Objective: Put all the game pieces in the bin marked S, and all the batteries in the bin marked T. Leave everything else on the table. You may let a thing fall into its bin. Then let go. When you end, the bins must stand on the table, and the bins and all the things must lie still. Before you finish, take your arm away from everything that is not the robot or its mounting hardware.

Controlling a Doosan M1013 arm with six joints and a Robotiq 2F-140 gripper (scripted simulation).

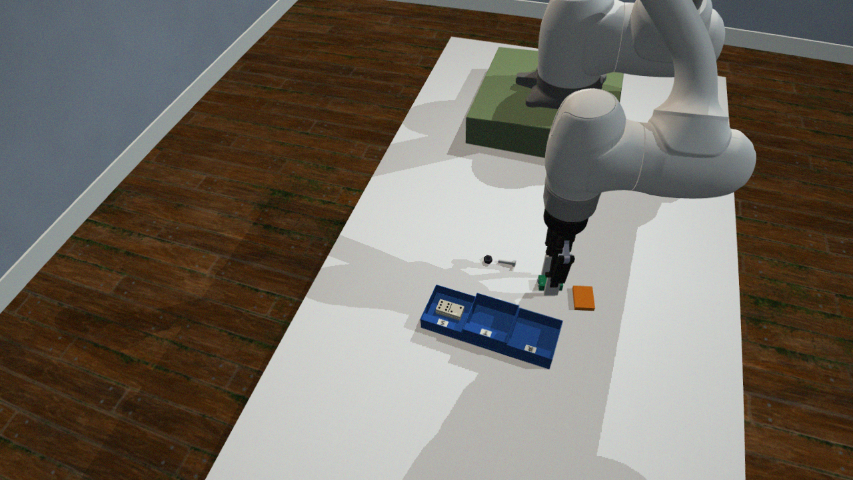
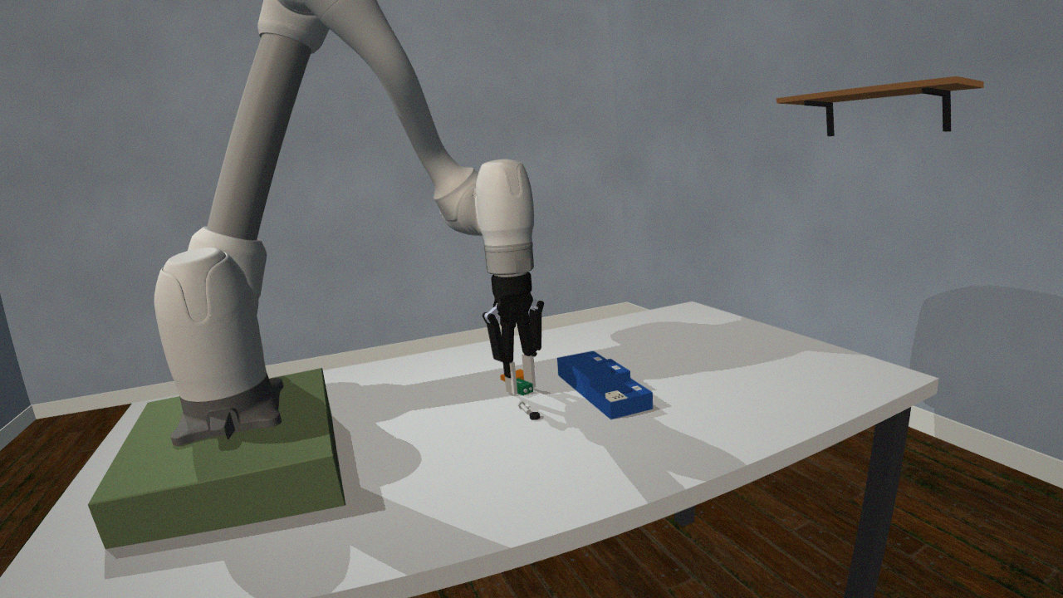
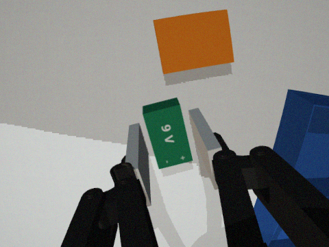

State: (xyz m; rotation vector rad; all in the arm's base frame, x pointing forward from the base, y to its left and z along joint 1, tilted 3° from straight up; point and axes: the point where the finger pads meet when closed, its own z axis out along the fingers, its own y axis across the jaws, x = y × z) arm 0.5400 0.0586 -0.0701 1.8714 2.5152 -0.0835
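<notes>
The green 9 V battery lies 30 mm below my hand and 10 mm to the right of it. The rest, counted from my hand: grey bolt: 90 mm to the right, 30 mm below, 30 mm behind; then orange block: 70 mm to the left, 30 mm below, 10 mm ahead; then black nut: 130 mm to the right, 30 mm below, 30 mm behind.
</notes>
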